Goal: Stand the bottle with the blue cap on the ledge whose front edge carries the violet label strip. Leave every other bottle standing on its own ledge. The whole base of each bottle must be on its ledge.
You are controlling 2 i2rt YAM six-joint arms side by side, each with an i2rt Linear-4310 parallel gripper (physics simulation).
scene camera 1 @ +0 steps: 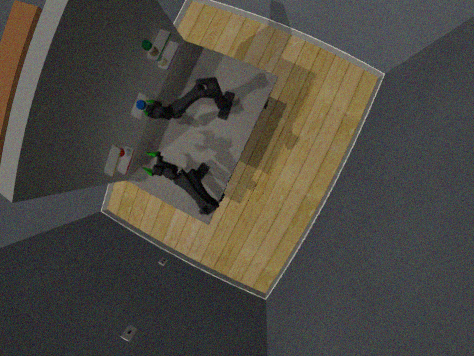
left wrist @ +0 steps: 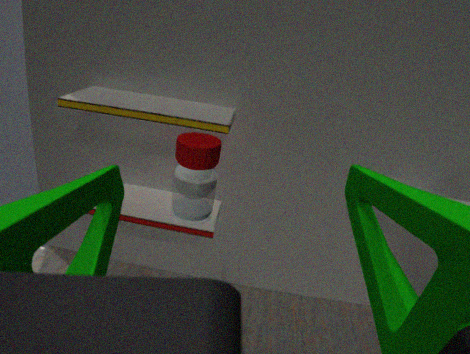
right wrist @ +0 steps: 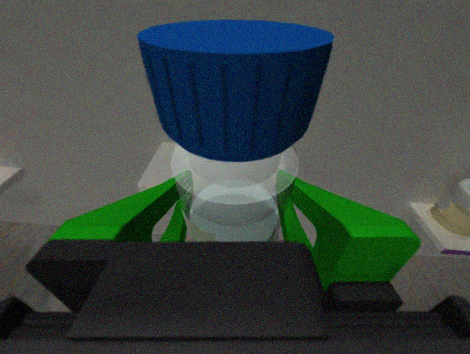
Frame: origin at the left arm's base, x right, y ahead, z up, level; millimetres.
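Seen in the pictures: left gripper, fingertip midpoint: [scene camera 1: 144, 160] [left wrist: 234, 178]; right gripper, fingertip midpoint: [right wrist: 234, 178]; left arm's base at its link origin: [scene camera 1: 198, 175]; right arm's base at its link origin: [scene camera 1: 226, 105].
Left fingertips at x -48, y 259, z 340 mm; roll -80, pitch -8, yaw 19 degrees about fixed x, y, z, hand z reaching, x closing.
Pixels of each thing's top centre, then the offset from my left fingertips to it. "*": a spot on its surface instead.
- bottle with the blue cap, top centre: [right wrist: 249, 23] [scene camera 1: 139, 103] dx +254, dy +210, dz +32 mm
- pale ledge at a spot on its surface: [right wrist: 154, 167] * dx +149, dy +281, dz -111 mm
- ledge with the violet strip, surface spot: [right wrist: 446, 244] * dx +520, dy +346, dz -181 mm
- bottle with beige contents, surface spot: [right wrist: 452, 220] * dx +523, dy +371, dz -159 mm
- red-capped bottle at its top centre: [left wrist: 199, 140] [scene camera 1: 119, 152] dx -110, dy +226, dz -76 mm
- red-strip ledge at its top centre: [left wrist: 147, 201] [scene camera 1: 125, 160] dx -174, dy +218, dz -180 mm
- yellow-strip ledge at its top centre: [left wrist: 151, 102] [scene camera 1: 111, 160] dx -174, dy +218, dz -40 mm
- green-capped bottle at its top centre: [scene camera 1: 145, 44] dx +549, dy +387, dz +64 mm
The bottle with the blue cap [scene camera 1: 141, 104] [right wrist: 235, 95] is upright, its clear body between the fingers of my right gripper [scene camera 1: 148, 107] [right wrist: 234, 178], which is shut on it. A pale ledge [right wrist: 154, 167] shows behind it; whether the base touches a ledge is hidden. The ledge with the violet strip [right wrist: 446, 244] shows at the right edge of the right wrist view, bearing a bottle with beige contents [right wrist: 452, 220], its top cut off. My left gripper [scene camera 1: 150, 163] [left wrist: 234, 178] is open and empty, facing the wall. The red-capped bottle [scene camera 1: 122, 151] [left wrist: 197, 150] stands on the red-strip ledge [left wrist: 145, 202].
A yellow-strip ledge [scene camera 1: 113, 161] [left wrist: 150, 104] juts out above the red-strip ledge. A green-capped bottle [scene camera 1: 146, 45] is by the two ledges at the top of scene camera 1, the nearer one [scene camera 1: 161, 38] with a green strip. All ledges are on the grey wall [scene camera 1: 85, 95].
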